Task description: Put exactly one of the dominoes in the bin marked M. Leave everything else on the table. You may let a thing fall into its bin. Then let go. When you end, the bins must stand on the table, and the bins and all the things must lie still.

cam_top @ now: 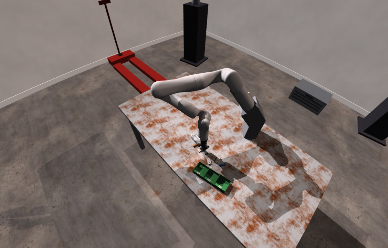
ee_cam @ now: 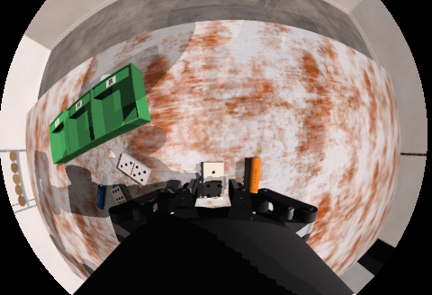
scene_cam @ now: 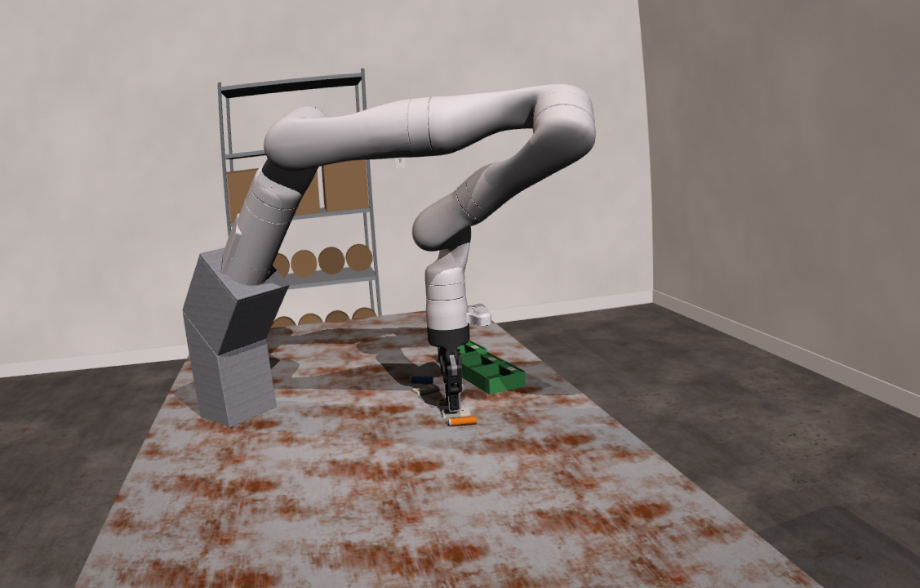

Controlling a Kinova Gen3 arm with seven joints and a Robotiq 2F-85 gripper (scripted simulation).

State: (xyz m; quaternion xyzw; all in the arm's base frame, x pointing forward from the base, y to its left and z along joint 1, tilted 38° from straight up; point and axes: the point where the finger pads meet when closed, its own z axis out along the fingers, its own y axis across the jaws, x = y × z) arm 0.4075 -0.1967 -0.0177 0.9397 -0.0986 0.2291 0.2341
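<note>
My hand is 3 cm above the white domino. From my hand the other things lie so: blue cylinder (2 cm ahead, 20 cm to the left, 3 cm below); then yellow nut (6 cm to the left, 3 cm below); then orange cylinder (1 cm behind, 5 cm to the right, 3 cm below).
</note>
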